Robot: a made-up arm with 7 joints. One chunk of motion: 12 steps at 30 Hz.
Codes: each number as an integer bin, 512 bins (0 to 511) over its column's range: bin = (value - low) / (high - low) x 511, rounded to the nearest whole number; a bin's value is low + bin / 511 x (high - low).
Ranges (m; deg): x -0.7..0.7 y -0.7..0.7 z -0.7..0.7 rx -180..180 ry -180..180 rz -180..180
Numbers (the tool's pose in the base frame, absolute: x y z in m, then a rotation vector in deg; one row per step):
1: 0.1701 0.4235 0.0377 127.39 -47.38 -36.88
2: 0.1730 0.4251 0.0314 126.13 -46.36 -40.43
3: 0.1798 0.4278 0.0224 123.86 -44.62 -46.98
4: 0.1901 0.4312 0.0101 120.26 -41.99 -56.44
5: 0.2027 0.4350 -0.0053 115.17 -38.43 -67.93
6: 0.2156 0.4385 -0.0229 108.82 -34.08 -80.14
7: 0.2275 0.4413 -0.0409 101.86 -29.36 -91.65
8: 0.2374 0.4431 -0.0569 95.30 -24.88 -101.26
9: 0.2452 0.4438 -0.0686 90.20 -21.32 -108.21
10: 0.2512 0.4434 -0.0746 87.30 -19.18 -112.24
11: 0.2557 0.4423 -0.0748 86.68 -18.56 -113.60
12: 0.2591 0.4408 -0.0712 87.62 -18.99 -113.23
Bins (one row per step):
1: 318 410 269 436 188 203
2: 319 411 267 435 190 198
3: 321 412 264 431 192 189
4: 325 413 259 426 196 175
5: 329 414 254 419 201 159
6: 334 416 247 410 207 142
7: 339 417 241 400 214 125
8: 342 417 235 391 220 112
9: 345 417 230 384 225 102
10: 347 417 228 379 228 96
11: 349 417 228 379 229 94
12: 350 416 230 380 229 95

